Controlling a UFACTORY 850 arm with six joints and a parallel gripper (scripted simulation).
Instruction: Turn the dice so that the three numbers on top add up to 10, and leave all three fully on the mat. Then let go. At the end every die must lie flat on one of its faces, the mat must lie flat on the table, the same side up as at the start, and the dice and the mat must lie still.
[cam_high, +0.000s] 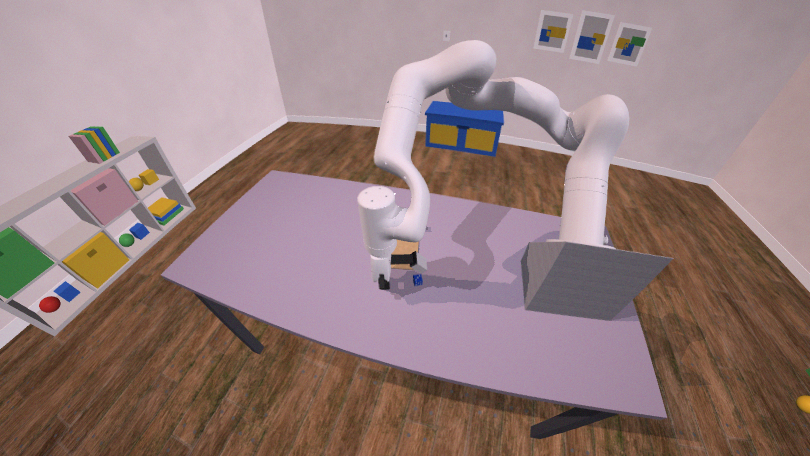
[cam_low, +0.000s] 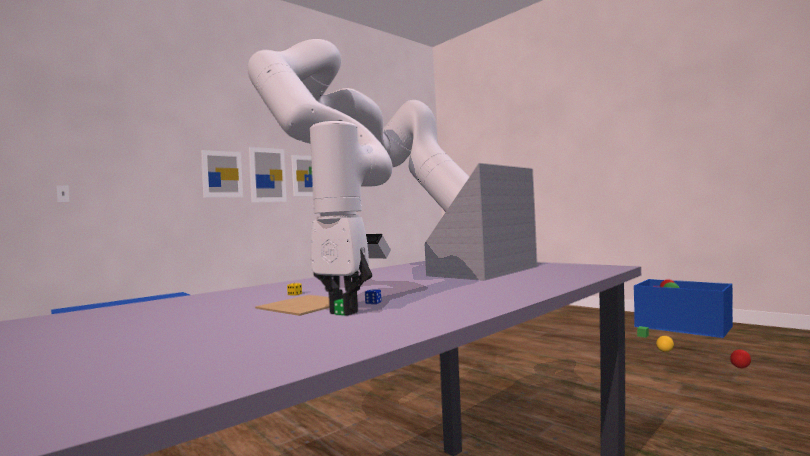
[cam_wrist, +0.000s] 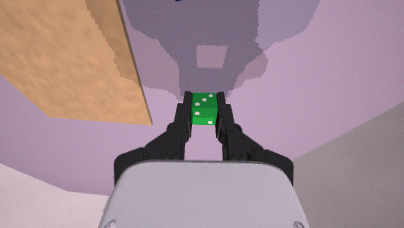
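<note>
Right now my hand is 14 cm to the left of the tan mat and 2 cm above it. Round my hand: blue die: 10 cm behind, 3 cm to the right, 1 cm below; green die: 1 cm below; yellow die: 6 cm behind, 27 cm to the right, 1 cm below.
</note>
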